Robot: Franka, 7 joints.
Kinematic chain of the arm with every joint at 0, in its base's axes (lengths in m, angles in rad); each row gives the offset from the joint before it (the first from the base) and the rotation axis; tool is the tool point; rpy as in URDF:
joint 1: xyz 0 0 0.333 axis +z
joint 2: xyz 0 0 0 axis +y
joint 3: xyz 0 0 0.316 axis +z
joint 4: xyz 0.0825 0 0 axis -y
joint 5: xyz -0.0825 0 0.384 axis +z
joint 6: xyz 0 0 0 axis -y
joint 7: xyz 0.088 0 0 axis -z
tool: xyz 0 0 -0.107 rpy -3.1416 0 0
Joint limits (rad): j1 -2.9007..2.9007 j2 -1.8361..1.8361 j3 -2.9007..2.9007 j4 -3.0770..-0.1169 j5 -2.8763..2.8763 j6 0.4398..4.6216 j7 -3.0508..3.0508
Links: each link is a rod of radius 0.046 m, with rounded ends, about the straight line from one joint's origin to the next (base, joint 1, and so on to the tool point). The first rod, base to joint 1, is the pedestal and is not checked.
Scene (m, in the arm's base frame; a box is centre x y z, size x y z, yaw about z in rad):
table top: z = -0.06
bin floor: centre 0 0.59 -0.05 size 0.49 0.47 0.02 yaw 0.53
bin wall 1: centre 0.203 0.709 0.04 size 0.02 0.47 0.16 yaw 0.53
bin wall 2: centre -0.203 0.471 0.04 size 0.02 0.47 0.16 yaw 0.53
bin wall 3: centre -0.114 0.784 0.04 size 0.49 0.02 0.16 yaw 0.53
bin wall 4: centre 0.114 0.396 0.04 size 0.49 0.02 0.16 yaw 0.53
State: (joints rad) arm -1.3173 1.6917 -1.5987 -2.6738 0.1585 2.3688 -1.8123
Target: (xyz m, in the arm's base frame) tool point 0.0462 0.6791 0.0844
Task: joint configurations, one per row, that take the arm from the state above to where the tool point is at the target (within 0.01 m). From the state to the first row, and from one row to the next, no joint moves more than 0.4 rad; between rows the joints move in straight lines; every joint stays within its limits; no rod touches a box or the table.
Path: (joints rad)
1: -0.9428 1.4325 -1.4982 -2.3485 0.0091 2.6231 -1.9721
2: -0.5682 1.1734 -1.3976 -2.0231 -0.1403 2.8774 -2.1319
3: -0.1937 0.9142 -1.2971 -1.6978 -0.2897 3.1317 -2.2916
4: 0.1808 0.6551 -1.1966 -1.3725 -0.4392 3.3860 -2.4514
5: 0.3106 0.6583 -0.8040 -1.4554 -0.3390 3.2208 -2.3236
6: 0.4403 0.6616 -0.4114 -1.5384 -0.2388 3.0556 -2.1958
7: 0.5701 0.6649 -0.0189 -1.6214 -0.1386 2.8904 -2.0680
8: 0.6999 0.6682 0.3737 -1.7044 -0.0384 2.7253 -1.9401
9: 0.8296 0.6714 0.7663 -1.7874 0.0617 2.5601 -1.8123
10: 0.8830 0.8809 0.7067 -1.7060 0.0629 2.5940 -1.8123
11: 0.9364 1.0903 0.6472 -1.6245 0.0640 2.6279 -1.8123

